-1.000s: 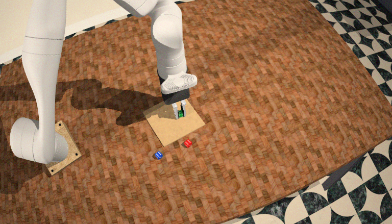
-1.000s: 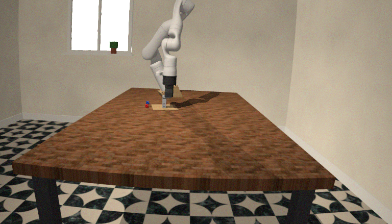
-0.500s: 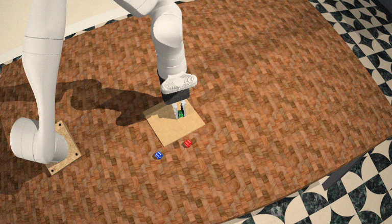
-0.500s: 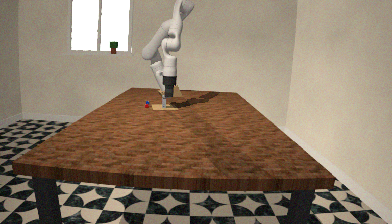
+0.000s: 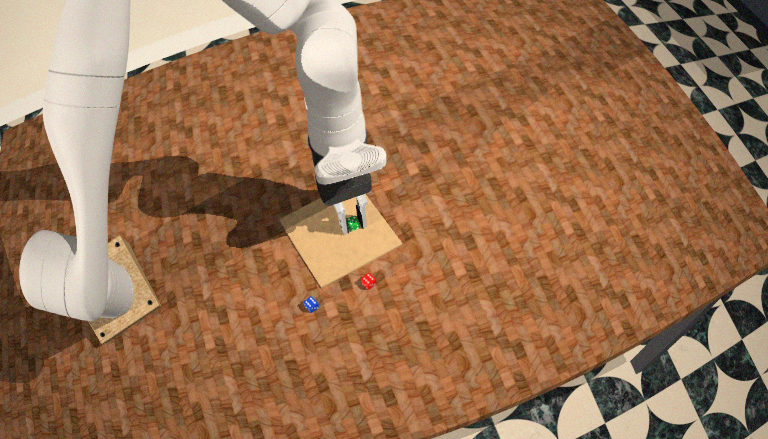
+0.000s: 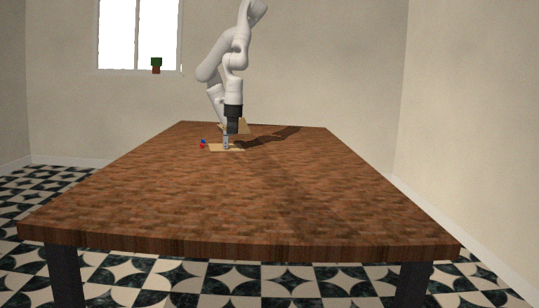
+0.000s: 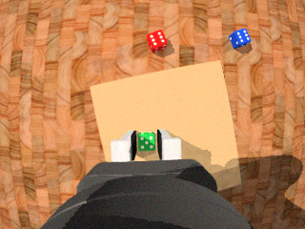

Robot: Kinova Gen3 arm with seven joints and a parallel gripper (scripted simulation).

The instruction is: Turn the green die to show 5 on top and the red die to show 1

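Right now my hand is 1 cm above the green die. Also, from my hand: tan mat 2 cm below, 2 cm behind; then red die 10 cm to the right, 3 cm behind, 2 cm below; then blue die 12 cm behind, 9 cm to the right, 2 cm below.
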